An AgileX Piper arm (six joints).
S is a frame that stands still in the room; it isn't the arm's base.
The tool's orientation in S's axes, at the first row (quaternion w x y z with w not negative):
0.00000 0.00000 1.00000 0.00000
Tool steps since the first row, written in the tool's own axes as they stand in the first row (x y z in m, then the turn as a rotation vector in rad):
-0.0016 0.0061 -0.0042 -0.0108 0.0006 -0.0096
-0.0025 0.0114 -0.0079 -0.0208 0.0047 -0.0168
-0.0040 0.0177 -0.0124 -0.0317 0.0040 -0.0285
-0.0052 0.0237 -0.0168 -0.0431 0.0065 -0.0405
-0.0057 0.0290 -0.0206 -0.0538 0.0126 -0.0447
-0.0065 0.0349 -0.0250 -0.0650 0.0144 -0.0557
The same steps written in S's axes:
0.0016 0.0061 0.0042 0.0108 0.0006 0.0096
0.0025 0.0114 0.0079 0.0208 0.0047 0.0168
0.0040 0.0177 0.0124 0.0317 0.0040 0.0285
0.0052 0.0237 0.0168 0.0431 0.0065 0.0405
0.0057 0.0290 0.0206 0.0538 0.0126 0.0447
0.0065 0.0349 0.0250 0.0650 0.0144 0.0557

